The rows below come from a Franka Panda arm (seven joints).
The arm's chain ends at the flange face. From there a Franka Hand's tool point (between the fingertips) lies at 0.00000 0.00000 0.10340 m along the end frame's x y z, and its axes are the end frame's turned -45 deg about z.
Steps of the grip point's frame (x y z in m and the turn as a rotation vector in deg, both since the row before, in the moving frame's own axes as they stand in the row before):
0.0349 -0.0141 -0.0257 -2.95 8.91 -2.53
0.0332 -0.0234 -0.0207 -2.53 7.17 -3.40
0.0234 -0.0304 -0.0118 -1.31 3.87 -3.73
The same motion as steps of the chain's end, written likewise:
-0.0002 -0.0267 -0.0243 4.21 8.39 -2.53
-0.0052 -0.0338 -0.0198 3.28 6.86 -3.40
-0.0114 -0.0346 -0.0115 1.81 3.66 -3.73

